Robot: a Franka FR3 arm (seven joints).
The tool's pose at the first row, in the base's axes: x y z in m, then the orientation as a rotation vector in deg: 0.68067 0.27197 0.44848 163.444 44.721 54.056
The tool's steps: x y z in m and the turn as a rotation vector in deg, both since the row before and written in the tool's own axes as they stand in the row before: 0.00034 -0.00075 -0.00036 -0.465 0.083 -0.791; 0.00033 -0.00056 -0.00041 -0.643 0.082 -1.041; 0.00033 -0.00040 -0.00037 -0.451 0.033 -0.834; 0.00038 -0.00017 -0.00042 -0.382 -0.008 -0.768; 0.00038 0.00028 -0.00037 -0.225 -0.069 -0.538
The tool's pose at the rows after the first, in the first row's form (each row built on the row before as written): 0.68036 0.27274 0.44882 162.504 45.470 54.140; 0.68010 0.27334 0.44922 161.243 46.420 54.209; 0.67992 0.27381 0.44961 160.292 47.212 54.202; 0.67985 0.27411 0.45012 159.451 47.953 54.132; 0.68002 0.27404 0.45069 158.911 48.489 53.982
